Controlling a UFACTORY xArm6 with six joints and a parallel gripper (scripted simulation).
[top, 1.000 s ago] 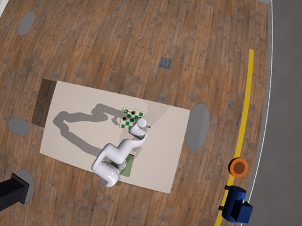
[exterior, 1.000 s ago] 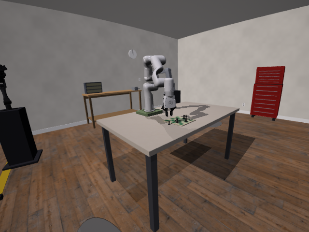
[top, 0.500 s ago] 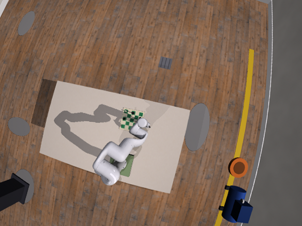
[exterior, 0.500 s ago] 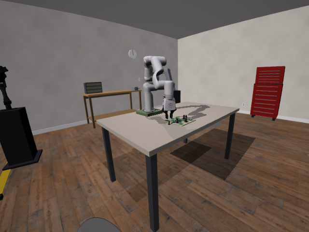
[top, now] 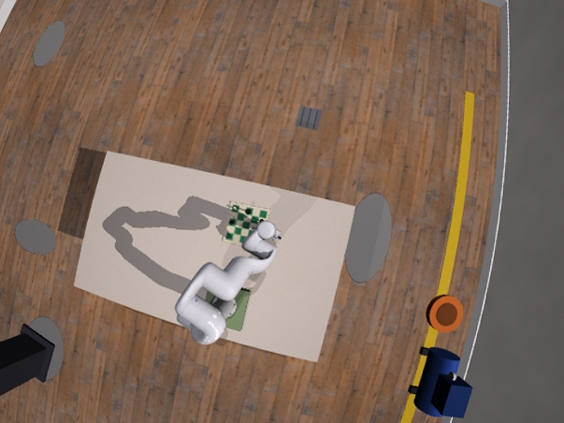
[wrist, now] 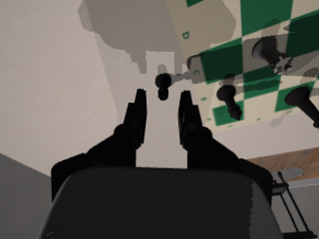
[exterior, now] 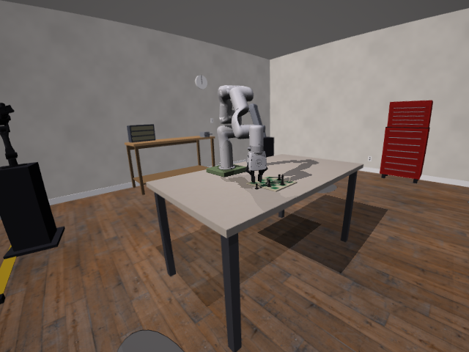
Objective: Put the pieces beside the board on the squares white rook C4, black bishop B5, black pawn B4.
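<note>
Right now my hand is 2 cm past the white rook, 10 cm to the right of it and 4 cm above it. Round my hand: chessboard: 2 cm behind, 14 cm to the left, 6 cm below.
</note>
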